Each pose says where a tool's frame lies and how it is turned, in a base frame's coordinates. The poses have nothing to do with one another.
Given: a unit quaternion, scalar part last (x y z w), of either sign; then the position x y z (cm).
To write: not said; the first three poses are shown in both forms.
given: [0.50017 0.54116 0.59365 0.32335 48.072 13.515 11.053]
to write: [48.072 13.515 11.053 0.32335 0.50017 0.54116 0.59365]
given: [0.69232 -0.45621 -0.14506 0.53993 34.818 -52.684 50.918]
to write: [34.818 -52.684 50.918 0.53993 0.69232 -0.45621 -0.14506]
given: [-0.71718 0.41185 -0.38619 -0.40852 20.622 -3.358 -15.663]
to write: [20.622 -3.358 -15.663 0.40852 0.71718 -0.41185 0.38619]
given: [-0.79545 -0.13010 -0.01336 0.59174 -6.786 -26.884 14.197]
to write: [-6.786 -26.884 14.197 0.59174 -0.79545 -0.13010 -0.01336]
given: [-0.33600 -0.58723 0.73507 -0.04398 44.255 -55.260 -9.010]
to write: [44.255 -55.260 -9.010 0.04398 0.33600 0.58723 -0.73507]
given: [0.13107 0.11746 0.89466 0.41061 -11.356 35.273 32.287]
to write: [-11.356 35.273 32.287 0.41061 0.13107 0.11746 0.89466]
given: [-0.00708 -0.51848 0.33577 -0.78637 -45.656 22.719 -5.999]
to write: [-45.656 22.719 -5.999 0.78637 0.00708 0.51848 -0.33577]
